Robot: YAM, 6 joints.
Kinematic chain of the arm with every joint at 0, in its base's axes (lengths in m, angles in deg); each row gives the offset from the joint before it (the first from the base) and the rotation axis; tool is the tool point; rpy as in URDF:
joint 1: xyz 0 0 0.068 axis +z
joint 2: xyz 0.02 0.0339 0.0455 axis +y
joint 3: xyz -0.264 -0.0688 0 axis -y
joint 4: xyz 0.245 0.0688 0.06 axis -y
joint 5: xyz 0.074 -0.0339 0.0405 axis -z
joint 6: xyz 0.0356 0 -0.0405 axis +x
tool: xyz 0 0 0 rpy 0 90 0
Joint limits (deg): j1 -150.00..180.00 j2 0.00..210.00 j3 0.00..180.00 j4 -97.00..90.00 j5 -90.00..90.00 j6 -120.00..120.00
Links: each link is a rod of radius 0.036 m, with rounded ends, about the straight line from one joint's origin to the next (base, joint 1, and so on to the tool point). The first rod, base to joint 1, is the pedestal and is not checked.
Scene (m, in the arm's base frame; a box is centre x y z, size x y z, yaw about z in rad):
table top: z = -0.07
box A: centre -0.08 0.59 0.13 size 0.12 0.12 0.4 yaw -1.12
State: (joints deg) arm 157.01 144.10 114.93 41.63 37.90 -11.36
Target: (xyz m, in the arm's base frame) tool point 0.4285 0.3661 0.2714
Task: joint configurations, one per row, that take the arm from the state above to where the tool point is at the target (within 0.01 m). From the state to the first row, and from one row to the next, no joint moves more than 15 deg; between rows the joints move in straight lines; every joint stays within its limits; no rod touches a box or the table.
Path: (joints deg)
1: 144.57 142.59 124.62 50.92 48.49 -2.63
2: 132.13 141.09 134.32 60.21 59.07 6.09
3: 119.69 139.58 144.01 69.50 69.66 14.82
4: 107.26 138.08 153.70 78.80 80.24 23.54
5: 94.41 138.33 146.00 71.55 72.92 16.56
6: 81.56 138.59 138.30 64.30 65.60 9.58
7: 68.71 138.84 130.59 57.05 58.28 2.60
8: 55.86 139.10 122.89 49.80 50.96 -4.38
9: 43.01 139.35 115.19 42.55 43.64 -11.36

